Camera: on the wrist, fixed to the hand. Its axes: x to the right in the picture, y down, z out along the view.
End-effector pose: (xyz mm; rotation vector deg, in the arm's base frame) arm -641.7 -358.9 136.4 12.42 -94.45 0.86
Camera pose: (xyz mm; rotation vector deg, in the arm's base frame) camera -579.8 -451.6 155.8 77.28 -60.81 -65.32
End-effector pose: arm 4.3 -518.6 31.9 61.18 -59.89 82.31
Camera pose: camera 94.7 -454.0 53.0 72.56 -0.51 10.03
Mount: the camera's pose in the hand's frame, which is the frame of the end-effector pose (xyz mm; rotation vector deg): 26.9 -97.9 -49.9 -2.76 3.79 -87.56
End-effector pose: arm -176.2 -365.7 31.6 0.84 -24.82 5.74
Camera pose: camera -121.2 -458.8 -1.7 16.45 -15.28 -80.72
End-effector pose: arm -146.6 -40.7 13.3 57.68 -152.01 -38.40
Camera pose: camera -92.8 -140.2 10.0 -153.79 71.26 44.20
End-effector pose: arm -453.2 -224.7 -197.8 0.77 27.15 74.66
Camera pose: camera -375.2 -239.7 -278.4 -21.04 19.92 -10.89
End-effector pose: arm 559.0 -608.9 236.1 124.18 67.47 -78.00
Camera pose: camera 517.6 -504.8 252.2 -43.51 -133.53 67.55
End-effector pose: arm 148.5 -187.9 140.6 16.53 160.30 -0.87
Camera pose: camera 88.0 -276.3 176.9 -103.95 133.57 -15.81
